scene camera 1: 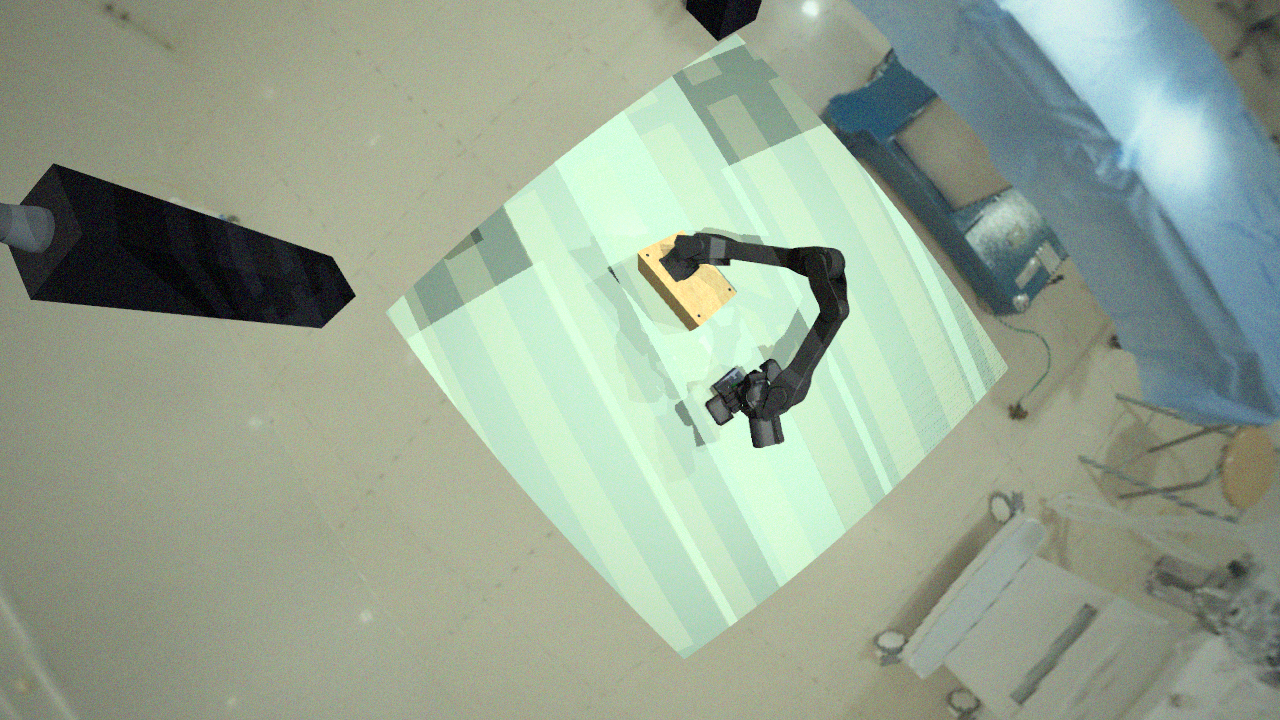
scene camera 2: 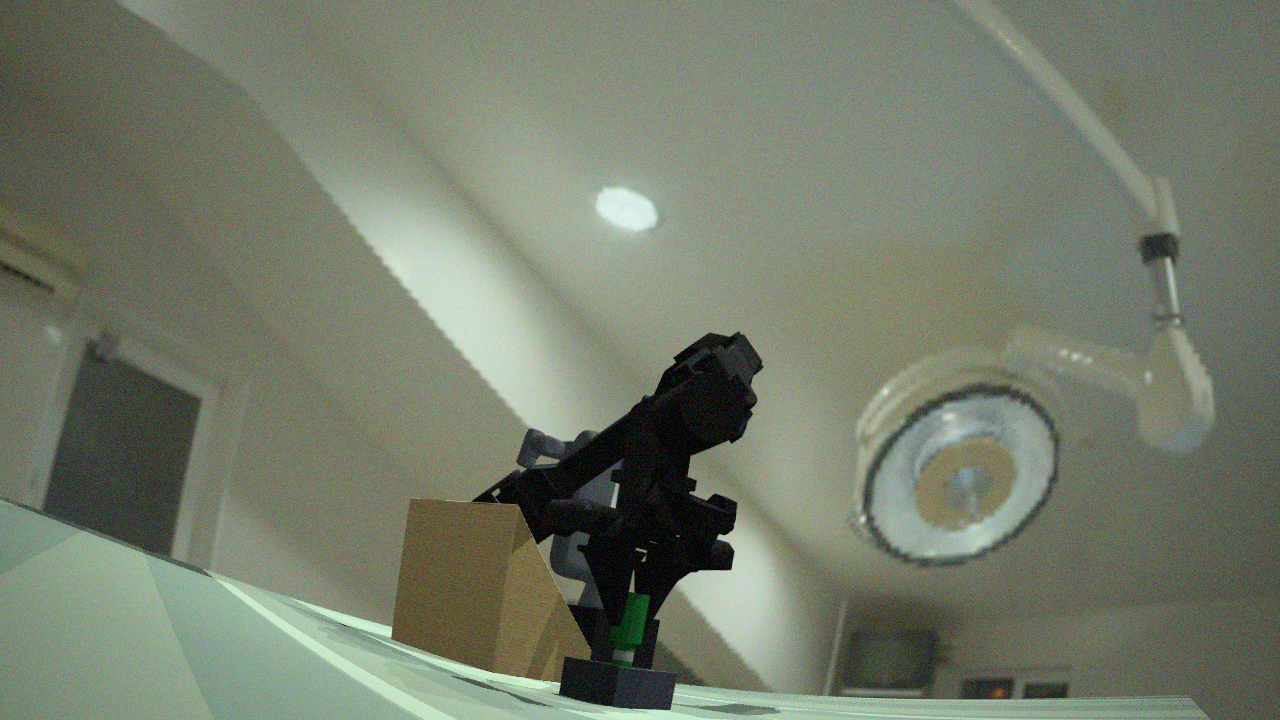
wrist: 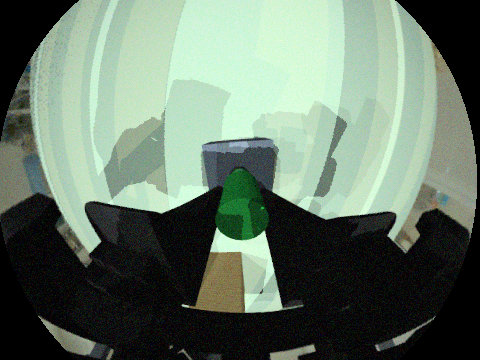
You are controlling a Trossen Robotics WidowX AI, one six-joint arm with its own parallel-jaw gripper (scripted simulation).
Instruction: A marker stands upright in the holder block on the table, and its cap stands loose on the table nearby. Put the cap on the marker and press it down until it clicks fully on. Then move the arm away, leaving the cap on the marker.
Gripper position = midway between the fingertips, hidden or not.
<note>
The gripper (scene camera 2: 627, 628) holds a green marker cap (scene camera 2: 631, 629).
The green marker cap is seen too in the wrist view (wrist: 241, 215). The gripper is seen too in scene camera 1 (scene camera 1: 738, 389) and in the wrist view (wrist: 241, 192).
</note>
